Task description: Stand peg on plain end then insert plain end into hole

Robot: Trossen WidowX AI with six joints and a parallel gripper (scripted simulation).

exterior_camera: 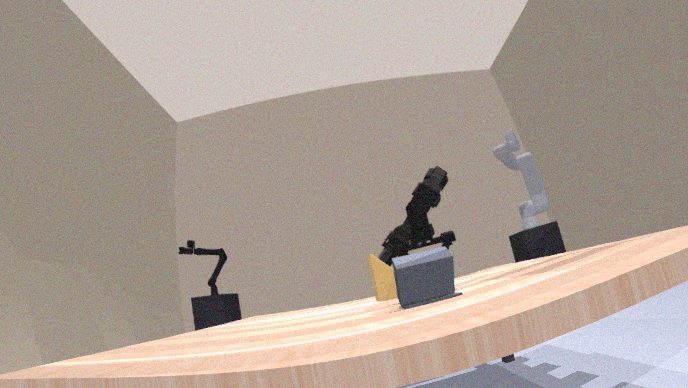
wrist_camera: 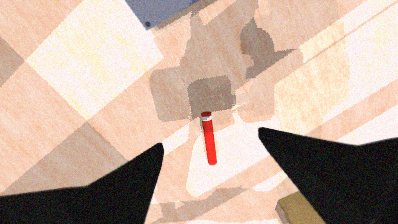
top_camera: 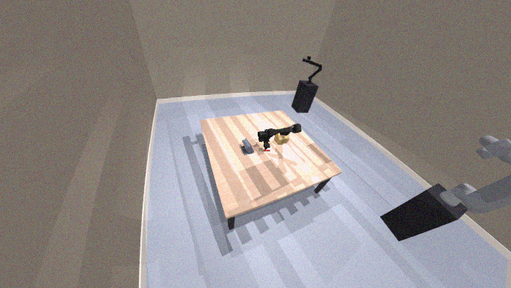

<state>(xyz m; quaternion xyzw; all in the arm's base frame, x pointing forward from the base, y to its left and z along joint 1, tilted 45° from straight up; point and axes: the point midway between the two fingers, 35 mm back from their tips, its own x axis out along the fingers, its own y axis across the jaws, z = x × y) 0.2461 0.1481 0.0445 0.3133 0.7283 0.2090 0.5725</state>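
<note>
My gripper tip is now 10 mm past the red peg and 60 mm above it. Round my gripper tip: sloped panel 170 mm ahead, 40 mm to the right, 10 mm below.
</note>
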